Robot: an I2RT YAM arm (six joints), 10 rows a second.
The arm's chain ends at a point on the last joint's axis. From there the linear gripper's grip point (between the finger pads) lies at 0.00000 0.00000 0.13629 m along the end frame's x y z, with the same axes.
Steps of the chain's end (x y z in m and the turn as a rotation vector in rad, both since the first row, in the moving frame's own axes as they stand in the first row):
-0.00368, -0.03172, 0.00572, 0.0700, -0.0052, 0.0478
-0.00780, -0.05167, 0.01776, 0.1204, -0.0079, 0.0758
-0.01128, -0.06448, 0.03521, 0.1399, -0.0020, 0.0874
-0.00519, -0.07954, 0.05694, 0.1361, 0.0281, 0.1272
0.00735, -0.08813, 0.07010, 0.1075, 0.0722, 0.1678
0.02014, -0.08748, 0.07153, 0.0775, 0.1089, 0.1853
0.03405, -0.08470, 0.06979, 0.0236, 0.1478, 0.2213
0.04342, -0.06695, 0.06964, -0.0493, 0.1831, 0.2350
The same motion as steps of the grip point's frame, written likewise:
-0.00416, -0.04127, 0.00538, 0.0700, -0.0052, 0.0478
-0.00825, -0.06806, 0.01677, 0.1204, -0.0079, 0.0758
-0.01072, -0.08347, 0.03388, 0.1399, -0.0020, 0.0874
-0.00021, -0.09774, 0.05563, 0.1361, 0.0281, 0.1272
0.01834, -0.10185, 0.06896, 0.1075, 0.0722, 0.1678
0.03583, -0.09658, 0.07032, 0.0775, 0.1089, 0.1853
0.05431, -0.08566, 0.06827, 0.0236, 0.1478, 0.2213
0.06721, -0.05742, 0.06721, -0.0493, 0.1831, 0.2350

